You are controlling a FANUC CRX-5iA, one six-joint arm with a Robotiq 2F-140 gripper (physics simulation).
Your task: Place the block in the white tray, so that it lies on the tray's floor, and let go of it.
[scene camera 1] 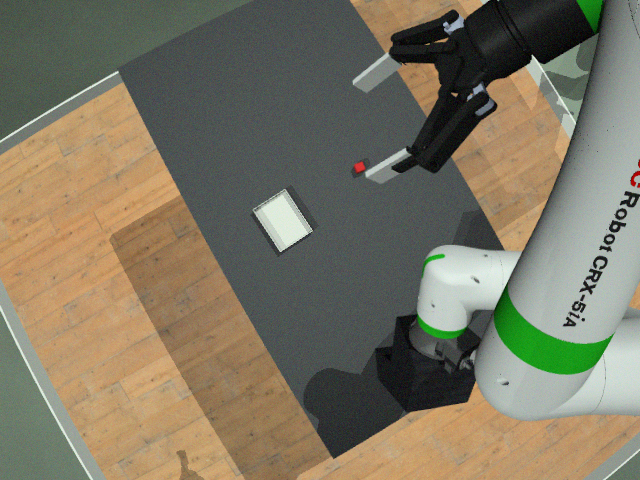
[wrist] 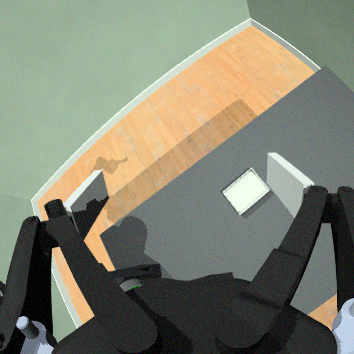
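Seen in the pictures: gripper, fingertip midpoint: (scene camera 1: 366,129) (wrist: 185,176); arm's base at its link origin: (scene camera 1: 438,336).
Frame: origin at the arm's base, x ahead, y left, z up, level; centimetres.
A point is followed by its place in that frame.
Note:
A small red block (scene camera 1: 359,167) @[x 48.8, y -22.7, z -37.2 cm] lies on the dark table mat, right of the white tray and above it in the scene view. It does not show in the wrist view. The white tray (scene camera 1: 284,221) @[x 50.2, y 9.0, z -39.4 cm] (wrist: 246,191) @[x 50.8, y 9.0, z -39.4 cm] is a shallow rectangle with low walls, and no block lies in it. My gripper (scene camera 1: 367,132) @[x 43.1, y -0.7, z 45.4 cm] (wrist: 185,176) @[x 43.1, y -0.7, z 45.4 cm] is wide open and empty, raised above the table. In the scene view one fingertip appears close beside the block, but the gripper's height over it is hard to tell. In the wrist view the tray shows between the fingers, near the right one.
The dark mat (scene camera 1: 206,118) @[x 96.6, y 7.9, z -39.7 cm] (wrist: 310,130) @[x 93.8, y 6.1, z -39.7 cm] runs across a wooden surface (scene camera 1: 67,217) (wrist: 200,80). The black robot base (scene camera 1: 423,384) @[x -5.7, y 10.6, z 2.4 cm] stands at the mat's lower end in the scene view. The white arm (scene camera 1: 558,248) @[x 22.5, y 0.7, z 65.5 cm] rises from it along the right side.

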